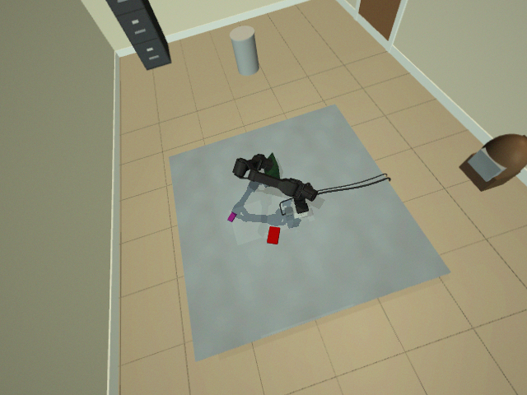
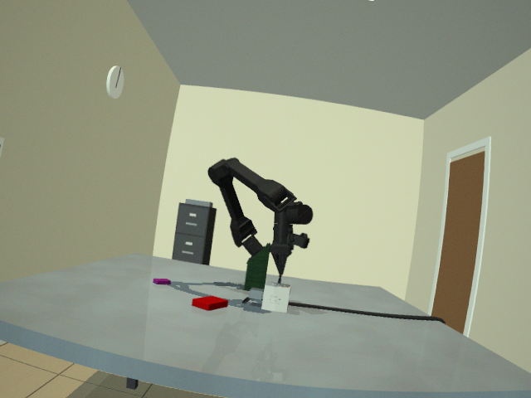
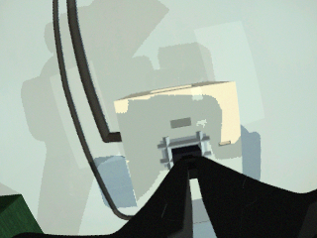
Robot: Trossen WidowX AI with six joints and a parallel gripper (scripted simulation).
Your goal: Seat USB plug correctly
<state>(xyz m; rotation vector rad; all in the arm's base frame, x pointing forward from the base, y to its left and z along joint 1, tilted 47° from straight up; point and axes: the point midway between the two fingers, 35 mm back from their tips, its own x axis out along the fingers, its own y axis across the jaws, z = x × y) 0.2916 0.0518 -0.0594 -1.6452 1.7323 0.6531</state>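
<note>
The dark USB plug is 20 mm below my gripper tip. From my gripper tip the other things lie so: red block (90 mm ahead, 190 mm to the right, 100 mm below); small magenta block (110 mm behind, 400 mm to the right, 100 mm below).
</note>
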